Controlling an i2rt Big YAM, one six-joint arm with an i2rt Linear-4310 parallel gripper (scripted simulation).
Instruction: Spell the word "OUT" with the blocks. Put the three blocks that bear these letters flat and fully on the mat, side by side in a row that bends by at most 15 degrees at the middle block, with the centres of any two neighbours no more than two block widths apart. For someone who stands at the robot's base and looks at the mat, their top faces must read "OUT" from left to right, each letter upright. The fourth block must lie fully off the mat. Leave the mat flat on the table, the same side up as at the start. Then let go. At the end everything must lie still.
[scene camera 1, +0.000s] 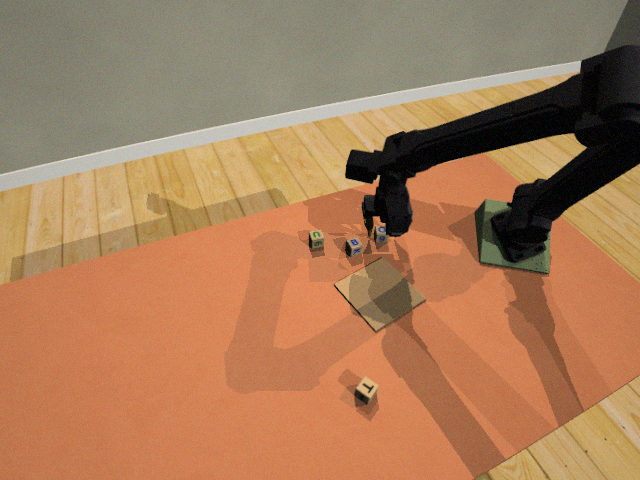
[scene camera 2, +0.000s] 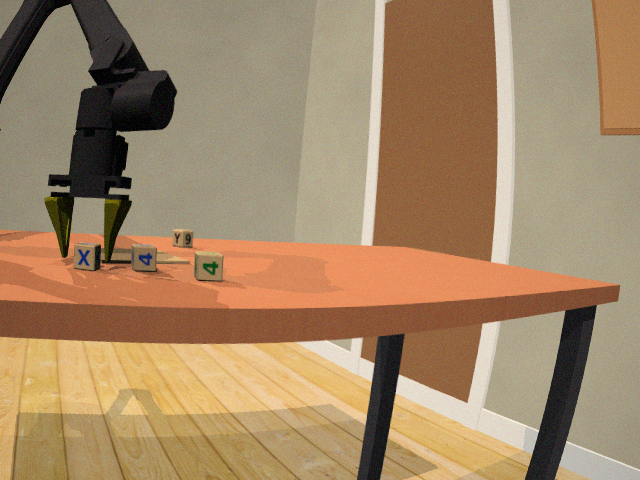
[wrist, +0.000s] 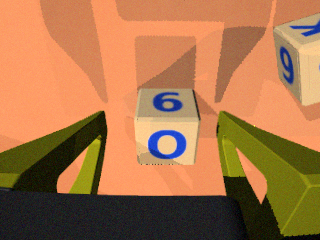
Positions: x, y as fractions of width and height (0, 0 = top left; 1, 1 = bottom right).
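The gripper (scene camera 2: 0.13, 0.54), visible in the wrist view too (wrist: 0.51, 0.50). Tan mat (scene camera 1: 0.59, 0.61), out of frame in the wrist view.
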